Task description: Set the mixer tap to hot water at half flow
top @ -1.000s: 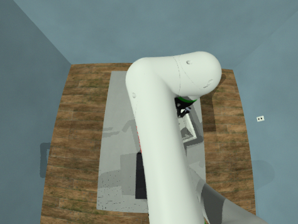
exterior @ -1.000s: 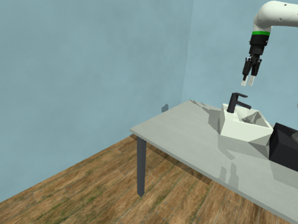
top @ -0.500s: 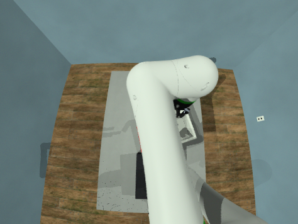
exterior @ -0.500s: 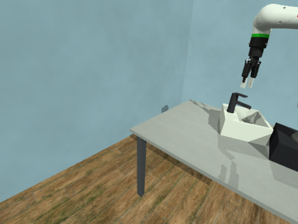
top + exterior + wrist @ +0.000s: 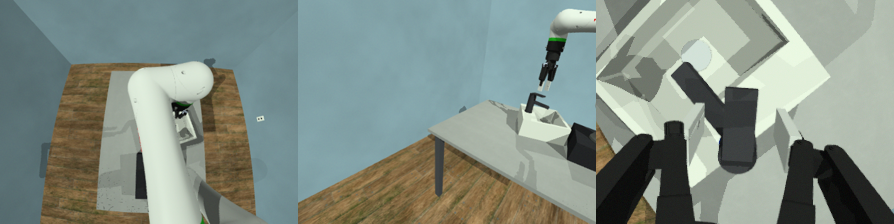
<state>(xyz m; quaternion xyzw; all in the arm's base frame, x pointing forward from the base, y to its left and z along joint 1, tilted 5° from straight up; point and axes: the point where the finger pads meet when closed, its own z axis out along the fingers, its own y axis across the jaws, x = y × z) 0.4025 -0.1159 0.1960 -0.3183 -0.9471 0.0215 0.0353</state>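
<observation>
Now: hand 70 mm above the lever, 20 mm short of it and 10 mm to the left of it. Also, from my hand: white basin 300 mm below, 70 mm behind, 50 mm to the right.
</observation>
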